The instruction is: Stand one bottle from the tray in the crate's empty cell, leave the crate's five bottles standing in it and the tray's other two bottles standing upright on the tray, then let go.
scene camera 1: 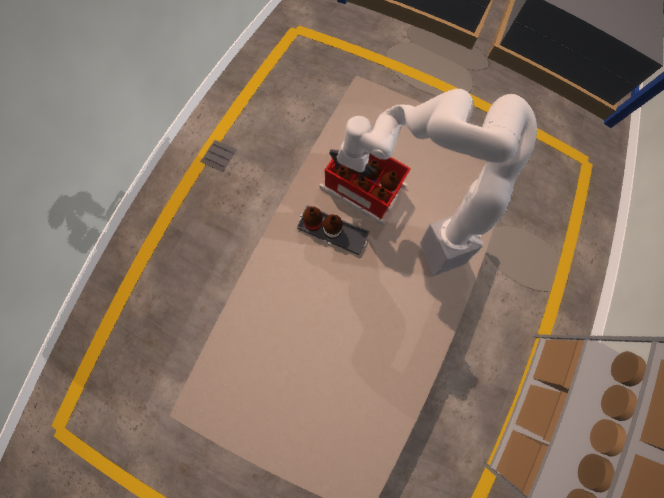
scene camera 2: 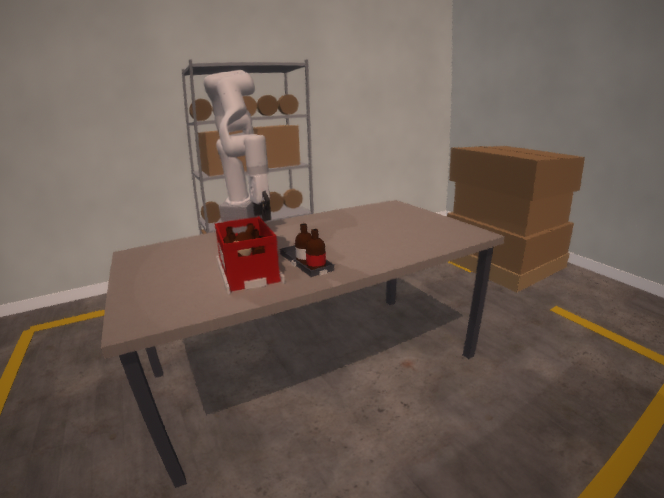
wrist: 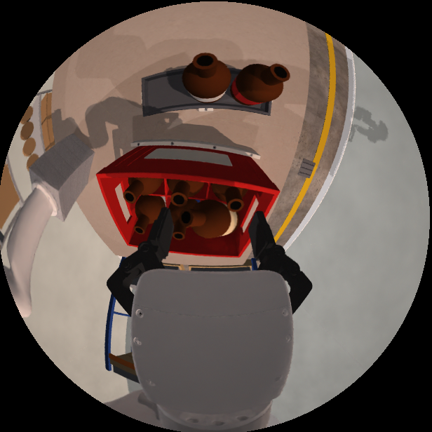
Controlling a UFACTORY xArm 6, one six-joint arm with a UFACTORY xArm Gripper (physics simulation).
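Places are measured from the arm's base along level axes (x ahead, y left, z up), in centimetres.
Where they show: gripper, fingertip midpoint: (scene camera 1: 350,171) (scene camera 2: 262,217); arm's base, origin of the base link: (scene camera 1: 456,234) (scene camera 2: 239,200).
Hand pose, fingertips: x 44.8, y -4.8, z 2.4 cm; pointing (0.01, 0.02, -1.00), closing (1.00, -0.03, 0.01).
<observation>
Things, the pixels of their top centre, and the offset from my fingertips. "spot": a spot on its surface instead. Level surfaces: height alone.
- red crate, middle of its top: (scene camera 2: 243,229) (scene camera 1: 368,168) dx -5.3, dy -6.3, dz -4.4 cm
- white-label bottle, middle of its top: (scene camera 1: 333,218) (scene camera 2: 303,224) dx -1.1, dy +16.9, dz -5.9 cm
- red-label bottle, middle of its top: (scene camera 1: 312,210) (scene camera 2: 314,229) dx +7.3, dy +17.2, dz -5.9 cm
- dark tray, surface spot: (scene camera 1: 351,238) spot: dx -9.6, dy +16.9, dz -21.5 cm
- table, its level: dz -21.9 cm
The red crate (scene camera 1: 331,181) (scene camera 2: 252,270) (wrist: 200,173) holds several upright brown bottles. Another brown bottle (wrist: 212,220) with a cream label lies tipped over inside it, its neck resting over a standing bottle toward the left in the wrist view. A white-label bottle (scene camera 1: 332,225) (scene camera 2: 301,247) (wrist: 206,81) and a red-label bottle (scene camera 1: 312,217) (scene camera 2: 315,249) (wrist: 257,84) stand on the dark tray (scene camera 1: 351,238) (scene camera 2: 289,253) (wrist: 160,95). My gripper (scene camera 1: 351,163) (scene camera 2: 262,209) (wrist: 211,218) is open above the crate, its fingers either side of the tipped bottle in the wrist view. The cell beneath this bottle is partly hidden.
The crate and tray stand near each other on the table (scene camera 1: 300,343) (scene camera 2: 370,235). The crate's raised walls and dividers surround the bottles. The robot's base (scene camera 1: 447,249) stands at the table's side. A shelf rack (scene camera 2: 308,139) and stacked boxes (scene camera 2: 509,214) are beyond the table.
</observation>
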